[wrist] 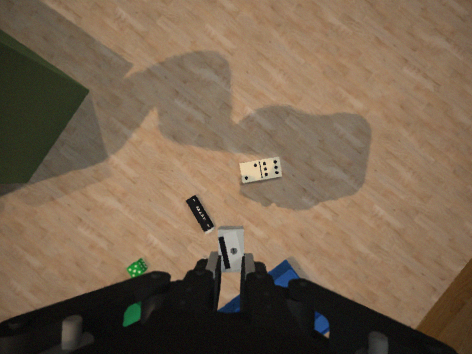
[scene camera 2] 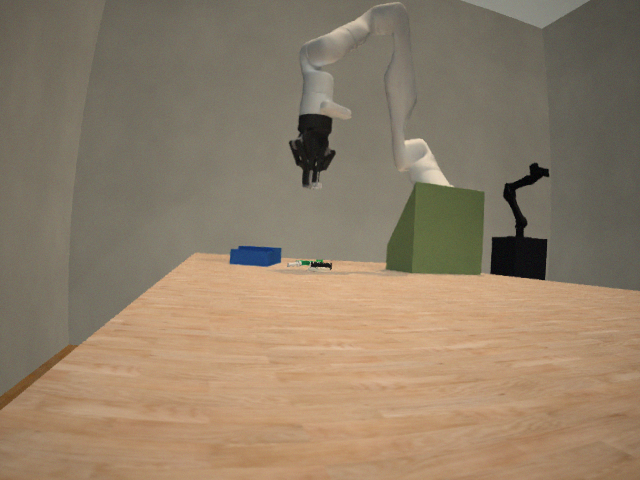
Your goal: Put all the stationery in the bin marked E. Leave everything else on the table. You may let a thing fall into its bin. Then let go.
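Frame: origin at the arm's base, x left, y ahead, z down, level; centimetres.
Seen in the pictures: gripper, fingertip midpoint: [wrist: 231, 268] [scene camera 2: 310, 188]; arm's base, origin of the base link: [scene camera 2: 448, 215].
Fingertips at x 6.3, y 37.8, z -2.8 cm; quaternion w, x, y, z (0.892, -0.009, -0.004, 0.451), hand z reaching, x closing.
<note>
Offsets run from my fingertips to a thing's top centre. "pt": to the spot under its first point. Level surfaces: height alone.
My gripper [scene camera 2: 311, 184] [wrist: 231, 268] is shut on a small silver-grey pencil sharpener @(dx +1.1, dy -0.9, dz -1.1 cm) [wrist: 232, 248] with a dark blade slot and a screw, and holds it high above the table. A blue bin @(dx -13.1, dy +9.3, dz +13.5 cm) [scene camera 2: 254, 257] stands at the far left of the table in the scene view. In the wrist view parts of a blue bin @(pt dx -1.4, dy +9.2, dz +16.8 cm) [wrist: 285, 275] show behind the fingers. No letter can be read on it, so I cannot tell whether it is bin E.
A black battery @(dx -2.2, dy -3.8, dz +16.1 cm) [wrist: 200, 214] [scene camera 2: 321, 265], a domino @(dx +6.9, dy -1.5, dz +16.8 cm) [wrist: 261, 170] and a green die @(dx -12.4, dy -5.7, dz +15.9 cm) [wrist: 136, 267] lie on the table @(dz +17.5 cm) [scene camera 2: 330, 361]. A green object @(dx -18.4, dy -3.4, dz +16.5 cm) [wrist: 132, 314] shows through the gripper linkage. The green robot base [scene camera 2: 448, 229] [wrist: 35, 110] stands at one side.
</note>
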